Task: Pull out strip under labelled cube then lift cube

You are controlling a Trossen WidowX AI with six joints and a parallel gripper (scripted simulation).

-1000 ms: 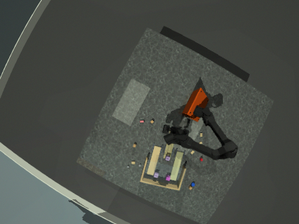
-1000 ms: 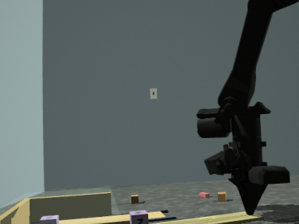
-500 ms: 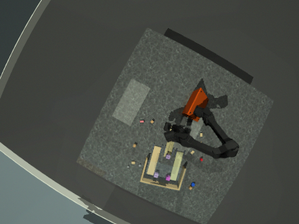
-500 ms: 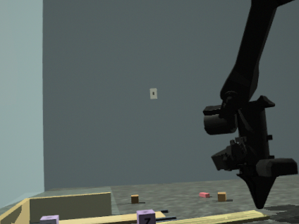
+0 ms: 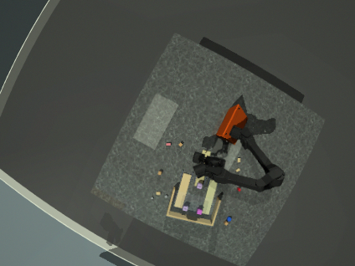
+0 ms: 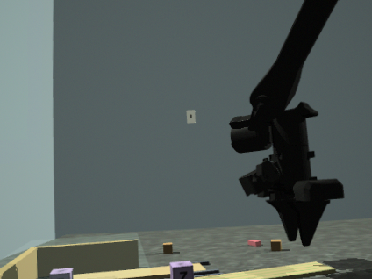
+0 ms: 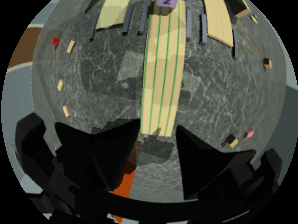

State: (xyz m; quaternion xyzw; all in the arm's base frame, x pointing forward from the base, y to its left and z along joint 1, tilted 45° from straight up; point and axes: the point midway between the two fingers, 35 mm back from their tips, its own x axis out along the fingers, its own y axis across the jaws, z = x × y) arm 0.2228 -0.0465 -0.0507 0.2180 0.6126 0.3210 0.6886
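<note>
Now: gripper tip 8 cm short of the strip, 2 cm to the right of it and 4 cm above it. From my gripper tip the other things lie so: blue piece (33 cm ahead, 36 cm to the left, 4 cm below); then pink block (3 cm ahead, 26 cm to the right, 4 cm below); then red piece (11 cm ahead, 31 cm to the left, 3 cm below).
</note>
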